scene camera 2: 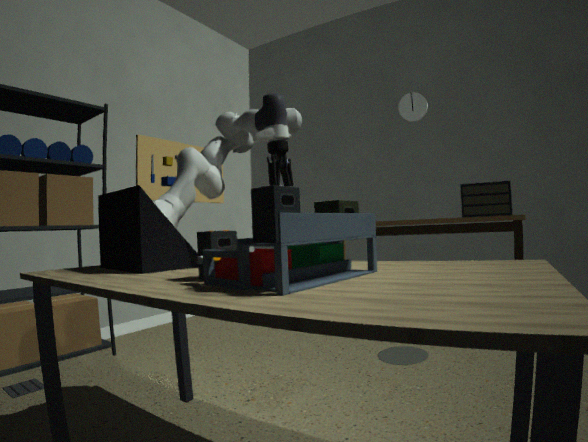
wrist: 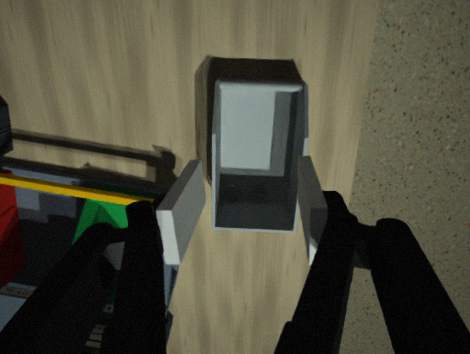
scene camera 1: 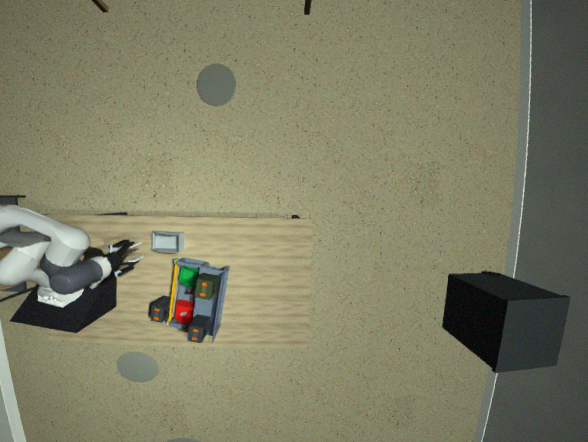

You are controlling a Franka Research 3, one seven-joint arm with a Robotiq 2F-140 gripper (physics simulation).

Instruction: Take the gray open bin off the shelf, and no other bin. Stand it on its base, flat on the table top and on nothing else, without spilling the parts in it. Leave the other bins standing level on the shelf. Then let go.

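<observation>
The gray open bin [scene camera 1: 167,242] [wrist: 247,132] stands upright on the table top, apart from the shelf, its open top facing up. Its near end is in shadow in the wrist view, and parts inside are hard to make out. It does not show in scene camera 2. My gripper [scene camera 1: 140,251] [wrist: 250,179] is partly open and empty, raised and back from the bin, with the fingers apart. The blue-gray shelf [scene camera 1: 220,300] [scene camera 2: 327,227] holds a green bin [scene camera 1: 189,276] [scene camera 2: 317,254] and a red bin [scene camera 1: 184,312] [scene camera 2: 270,265]; both look level.
An olive case [scene camera 1: 205,286] [scene camera 2: 337,206] and a tall dark box [scene camera 1: 198,330] [scene camera 2: 275,215] stand on the shelf unit. Another dark box [scene camera 1: 159,310] [scene camera 2: 216,241] is at its front. A yellow bar [scene camera 1: 173,292] [wrist: 75,190] runs along the shelf front. The table edge is near the bin.
</observation>
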